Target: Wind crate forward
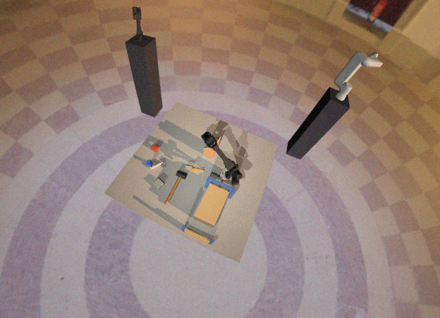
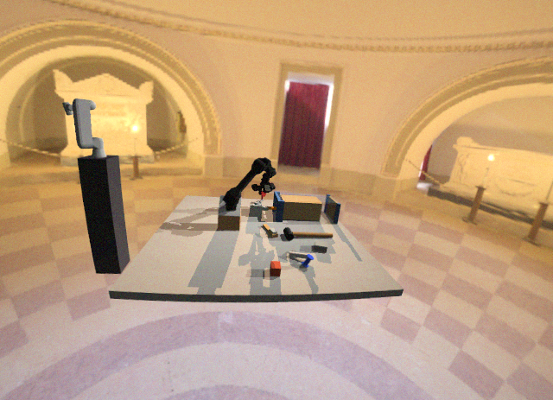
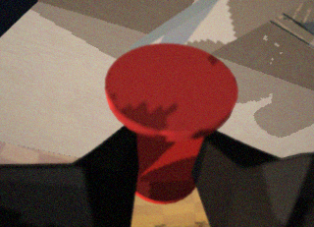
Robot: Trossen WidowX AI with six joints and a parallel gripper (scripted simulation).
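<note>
Now: the red-knobbed handle 2 cm behind my gripper tip, 5 cm to the right of it and 3 cm below it. The rest, counted from my gripper tip: winch (7 cm behind, 11 cm to the right, 10 cm below); red knob (1 cm ahead, 2 cm to the right); frame (11 cm ahead, 11 cm to the right, 3 cm below).
</note>
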